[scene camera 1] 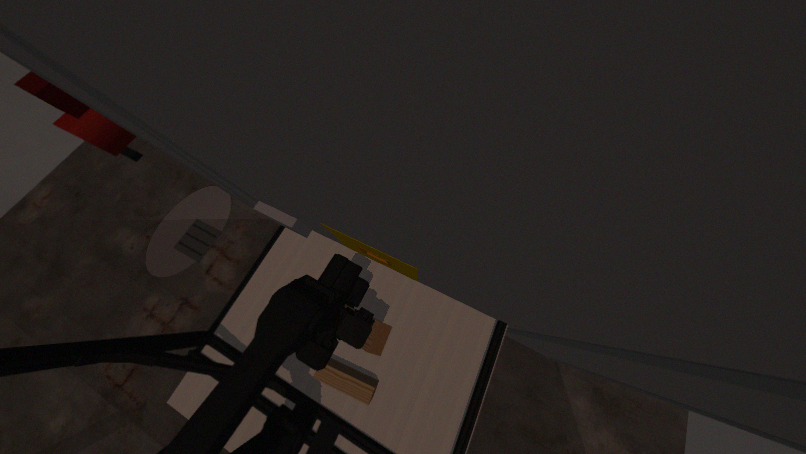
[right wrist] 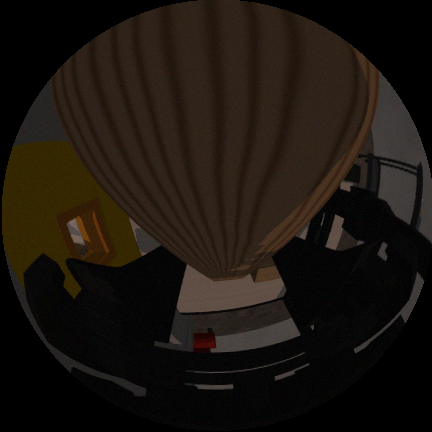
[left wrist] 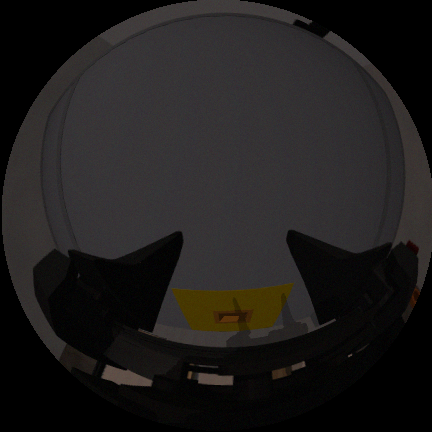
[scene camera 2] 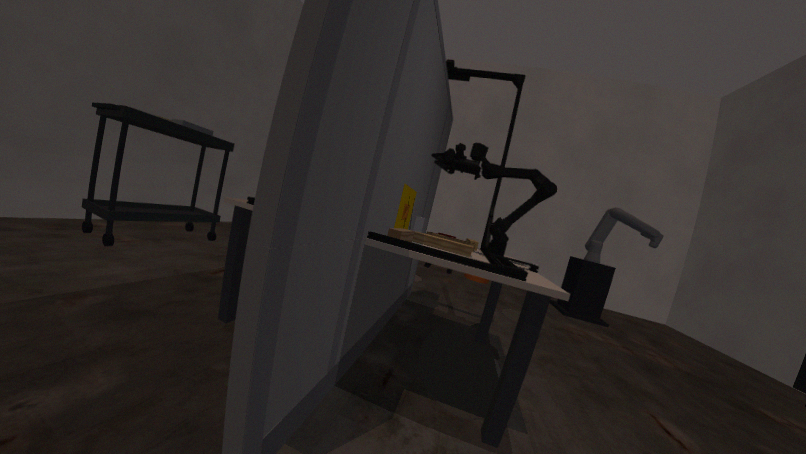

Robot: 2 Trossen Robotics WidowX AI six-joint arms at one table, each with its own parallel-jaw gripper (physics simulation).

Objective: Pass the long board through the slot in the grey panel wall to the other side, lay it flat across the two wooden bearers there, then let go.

Labels:
my right gripper: scene camera 1; right wrist; not seen in the left wrist view (hidden by a grey panel wall)
same spot on my right gripper: (right wrist: 321, 282) = (scene camera 1: 328, 335)

